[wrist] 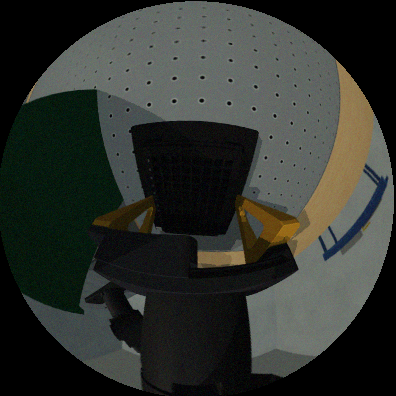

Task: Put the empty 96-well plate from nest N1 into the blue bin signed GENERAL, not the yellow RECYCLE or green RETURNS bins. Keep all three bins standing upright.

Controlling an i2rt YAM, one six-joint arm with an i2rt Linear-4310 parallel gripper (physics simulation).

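Places are measured from the arm's base along level axes (x ahead, y left, z up), in millimetres.
Pixels of known places: gripper, fingertip midpoint: (195,198); arm's base at its link origin: (109,288).
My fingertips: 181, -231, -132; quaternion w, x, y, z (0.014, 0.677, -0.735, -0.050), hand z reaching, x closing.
Note:
For each thing: its top centre in the pictures, then the offset to it from my fingertips, as dx, dy, dz. "spot": a spot on its surface instead. Level surfaces: height alone.
- dark 96-well plate at its top centre: (190,204) +1, +5, +9
- large dark green panel at a spot on its surface: (55,200) spot: +66, +111, +72
- grey perforated board at its surface level: dz -17
A dark 96-well plate (192,175), with a grid of wells, is in the middle of the wrist view. It shows within a black block-like outline, and its edge is hard to tell from the nest in the dim light. My gripper (195,198) is open, with one orange finger at each side of the lower part of the plate. Whether the fingertips touch it, I cannot tell. A large dark green panel (55,200), possibly the side of the green bin, fills the left. No sign is readable, and I cannot make out the blue GENERAL bin or the yellow RECYCLE bin.
A grey perforated board (215,90) lies around and beyond the plate. A light wooden edge (350,130) runs down its right side. A blue rail-like frame (361,226) is beyond it at the far right. A dark jointed part (125,320) shows at the lower left.

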